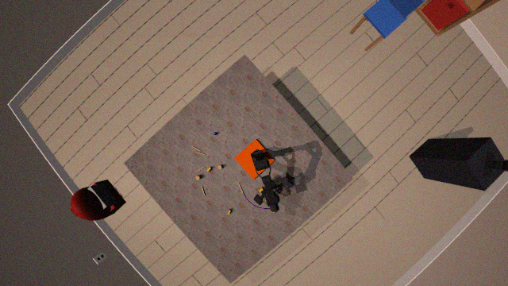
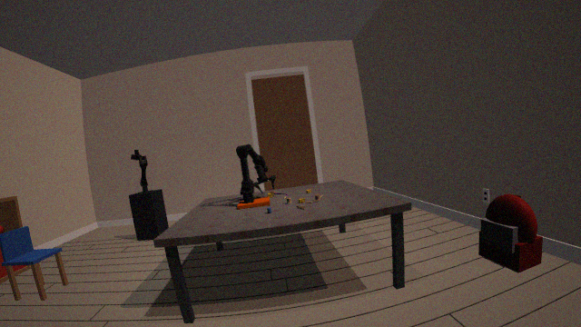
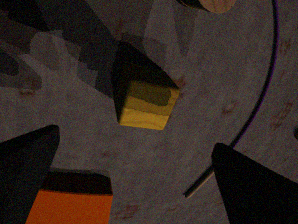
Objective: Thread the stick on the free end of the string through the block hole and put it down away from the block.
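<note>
My gripper tip is now 13 cm short of the purple string, 6 cm to the left of it and 5 cm above it. Also, from my gripper tip: round wooden button: 19 cm to the left, 4 cm below, 3 cm ahead; then blue piece: 55 cm to the right, 3 cm below, 2 cm ahead; then thin wooden stick: 13 cm ahead, 8 cm to the right, 5 cm below.
</note>
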